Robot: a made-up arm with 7 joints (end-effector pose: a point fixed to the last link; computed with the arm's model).
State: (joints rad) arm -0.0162 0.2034 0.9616 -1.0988 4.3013 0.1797 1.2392
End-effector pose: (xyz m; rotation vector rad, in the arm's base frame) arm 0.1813 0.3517 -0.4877 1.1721 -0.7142 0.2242
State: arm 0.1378 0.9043 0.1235 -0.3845 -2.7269 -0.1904 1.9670
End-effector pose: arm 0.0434 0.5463 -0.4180 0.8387 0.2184 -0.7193
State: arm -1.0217 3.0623 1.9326 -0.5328 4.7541 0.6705 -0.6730
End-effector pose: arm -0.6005 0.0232 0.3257 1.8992 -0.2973 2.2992
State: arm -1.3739 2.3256 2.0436 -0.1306 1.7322 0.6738 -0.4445
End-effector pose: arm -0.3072 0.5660 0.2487 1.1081 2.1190 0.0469
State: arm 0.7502 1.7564 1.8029 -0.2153 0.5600 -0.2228 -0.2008
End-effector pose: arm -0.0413 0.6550 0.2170 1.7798 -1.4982 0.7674
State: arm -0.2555 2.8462 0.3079 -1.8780 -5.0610 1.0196 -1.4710
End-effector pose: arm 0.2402 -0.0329 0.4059 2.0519 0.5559 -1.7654
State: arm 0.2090 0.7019 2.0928 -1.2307 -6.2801 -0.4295 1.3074
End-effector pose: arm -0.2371 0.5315 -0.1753 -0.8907 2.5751 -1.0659
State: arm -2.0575 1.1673 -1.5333 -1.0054 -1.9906 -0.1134 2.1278
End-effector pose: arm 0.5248 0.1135 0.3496 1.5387 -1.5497 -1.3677
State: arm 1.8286 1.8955 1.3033 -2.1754 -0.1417 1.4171 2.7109
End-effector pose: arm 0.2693 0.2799 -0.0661 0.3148 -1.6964 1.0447
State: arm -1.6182 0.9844 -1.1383 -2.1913 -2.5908 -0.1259 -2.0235
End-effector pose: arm 0.3473 -0.1399 0.1074 -1.0241 -1.3548 -1.3174
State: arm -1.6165 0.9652 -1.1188 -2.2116 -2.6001 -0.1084 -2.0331
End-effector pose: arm 0.3379 -0.1462 0.1085 -1.0688 -1.3603 -1.3677
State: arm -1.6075 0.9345 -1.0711 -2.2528 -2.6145 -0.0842 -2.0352
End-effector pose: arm 0.3195 -0.1541 0.1124 -1.1585 -1.3676 -1.4385
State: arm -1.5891 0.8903 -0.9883 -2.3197 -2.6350 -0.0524 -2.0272
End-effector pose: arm 0.2906 -0.1605 0.1194 -1.3027 -1.3766 -1.5316
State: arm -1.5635 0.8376 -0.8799 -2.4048 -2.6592 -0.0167 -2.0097
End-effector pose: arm 0.2555 -0.1605 0.1278 -1.4828 -1.3865 -1.6352
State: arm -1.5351 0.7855 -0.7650 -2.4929 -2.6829 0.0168 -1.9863
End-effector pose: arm 0.2221 -0.1525 0.1348 -1.6632 -1.3975 -1.7324
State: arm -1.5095 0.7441 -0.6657 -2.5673 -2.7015 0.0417 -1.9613
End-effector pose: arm 0.1969 -0.1401 0.1387 -1.8075 -1.4082 -1.8066
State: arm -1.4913 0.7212 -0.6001 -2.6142 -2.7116 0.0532 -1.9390
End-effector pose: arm 0.1827 -0.1296 0.1401 -1.8914 -1.4150 -1.8451
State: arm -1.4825 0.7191 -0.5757 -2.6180 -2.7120 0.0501 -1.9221
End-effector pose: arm 0.1818 -0.1260 0.1424 -1.9070 -1.4209 -1.8315
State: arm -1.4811 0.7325 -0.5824 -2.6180 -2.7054 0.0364 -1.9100
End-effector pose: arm 0.1833 -0.1246 0.1416 -1.8846 -1.4062 -1.8102
